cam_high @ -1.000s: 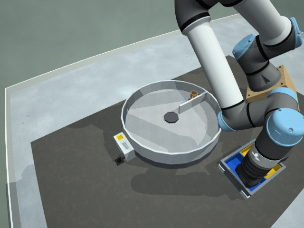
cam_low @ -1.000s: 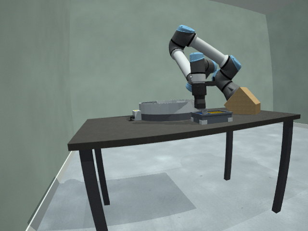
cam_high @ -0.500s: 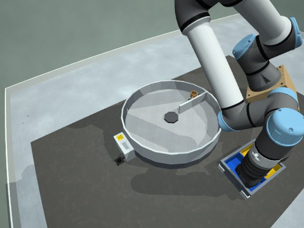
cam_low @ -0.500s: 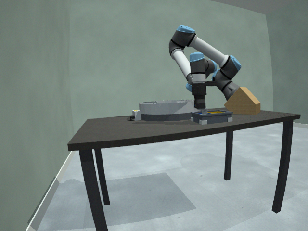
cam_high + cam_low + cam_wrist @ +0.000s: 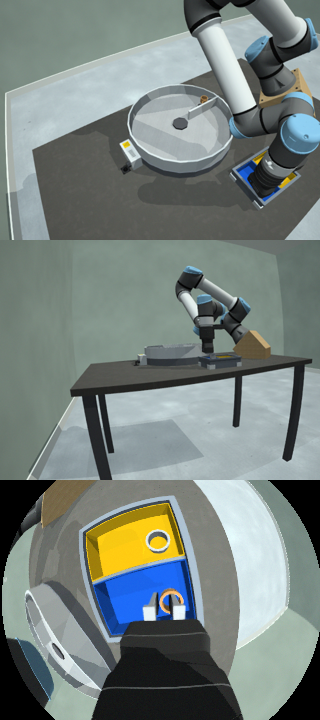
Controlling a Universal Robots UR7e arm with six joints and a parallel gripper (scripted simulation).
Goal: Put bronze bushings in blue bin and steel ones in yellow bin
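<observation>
Right now the bin is 60 mm behind my hand and 10 mm to the right of it. The rest, counted from my hand: turntable: 370 mm to the right, 20 mm above.
</observation>
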